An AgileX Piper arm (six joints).
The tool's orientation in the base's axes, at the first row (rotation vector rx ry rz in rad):
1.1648 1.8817 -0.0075
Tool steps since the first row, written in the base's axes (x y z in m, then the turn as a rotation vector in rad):
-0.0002 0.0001 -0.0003 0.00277 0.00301 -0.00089
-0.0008 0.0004 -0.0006 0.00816 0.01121 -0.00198
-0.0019 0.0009 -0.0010 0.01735 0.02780 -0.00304
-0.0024 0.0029 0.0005 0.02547 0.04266 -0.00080
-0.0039 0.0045 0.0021 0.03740 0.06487 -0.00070
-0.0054 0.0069 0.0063 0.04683 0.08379 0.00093
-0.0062 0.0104 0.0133 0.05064 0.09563 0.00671
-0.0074 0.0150 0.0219 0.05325 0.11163 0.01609
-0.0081 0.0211 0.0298 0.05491 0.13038 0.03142
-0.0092 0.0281 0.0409 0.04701 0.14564 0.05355
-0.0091 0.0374 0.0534 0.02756 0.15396 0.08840
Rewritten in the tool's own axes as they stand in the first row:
0.0003 -0.0002 0.0000 0.00232 0.00330 0.00113
0.0008 -0.0006 -0.0004 0.00807 0.01128 0.00194
0.0016 -0.0013 -0.0011 0.01919 0.02668 0.00174
0.0021 0.0001 -0.0032 0.02698 0.04172 -0.00043
0.0024 0.0006 -0.0058 0.04089 0.06271 -0.00186
0.0015 0.0026 -0.0104 0.05179 0.08070 -0.00451
-0.0007 0.0069 -0.0166 0.05568 0.09244 -0.01043
-0.0031 0.0122 -0.0245 0.06027 0.10714 -0.02110
-0.0041 0.0184 -0.0323 0.06290 0.12516 -0.03714
-0.0065 0.0261 -0.0427 0.05988 0.13721 -0.06226
-0.0084 0.0366 -0.0541 0.04502 0.14240 -0.09986

